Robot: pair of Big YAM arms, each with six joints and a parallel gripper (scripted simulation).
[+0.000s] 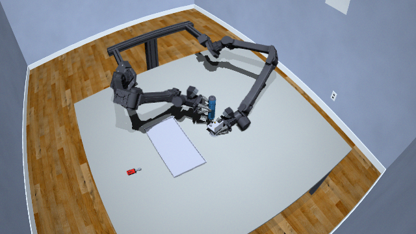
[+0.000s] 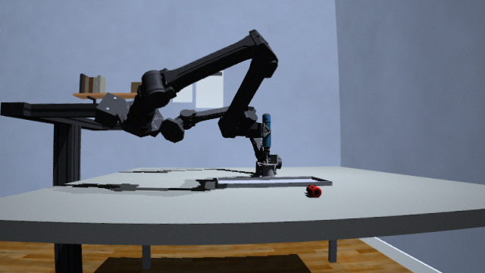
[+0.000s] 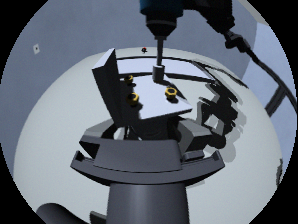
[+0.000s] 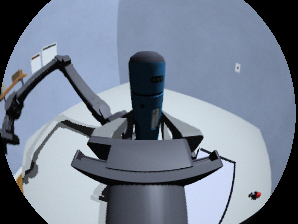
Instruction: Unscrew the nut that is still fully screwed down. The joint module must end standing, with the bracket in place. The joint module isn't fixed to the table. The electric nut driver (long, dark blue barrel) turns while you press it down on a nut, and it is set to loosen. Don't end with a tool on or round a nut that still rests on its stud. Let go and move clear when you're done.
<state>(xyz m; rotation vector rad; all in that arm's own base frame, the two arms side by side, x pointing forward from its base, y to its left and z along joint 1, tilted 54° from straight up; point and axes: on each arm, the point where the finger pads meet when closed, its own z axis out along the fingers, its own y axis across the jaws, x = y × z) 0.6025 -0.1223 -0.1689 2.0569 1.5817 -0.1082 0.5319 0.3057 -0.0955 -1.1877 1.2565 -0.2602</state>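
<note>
Now: the bracket 50 mm above my left hand. Round my left hand: red tool: 30 mm ahead, 590 mm to the right, 10 mm below.
</note>
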